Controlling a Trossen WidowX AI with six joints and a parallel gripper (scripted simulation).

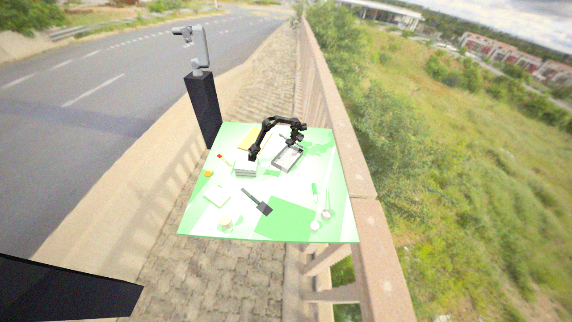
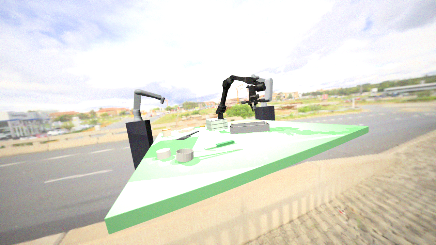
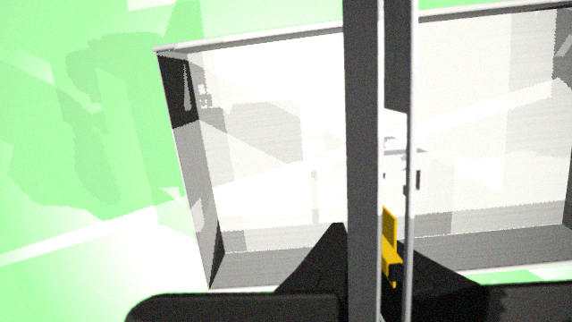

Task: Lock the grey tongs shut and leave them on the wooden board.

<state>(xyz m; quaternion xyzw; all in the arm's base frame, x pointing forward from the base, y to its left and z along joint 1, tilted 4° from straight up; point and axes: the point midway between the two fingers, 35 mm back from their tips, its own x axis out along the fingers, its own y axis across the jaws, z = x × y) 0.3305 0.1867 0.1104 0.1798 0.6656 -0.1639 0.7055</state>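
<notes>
Right now the wooden board is 390 mm behind my gripper tip, 160 mm to the left of it and 150 mm below it. From my gripper tip the other things lie so: green-handled tool (390 mm to the right, 240 mm ahead, 150 mm below); grey roasting tin (130 mm below, 40 mm to the right, 30 mm behind); yellow latch piece (40 mm above, 20 mm ahead, 10 mm to the right).
</notes>
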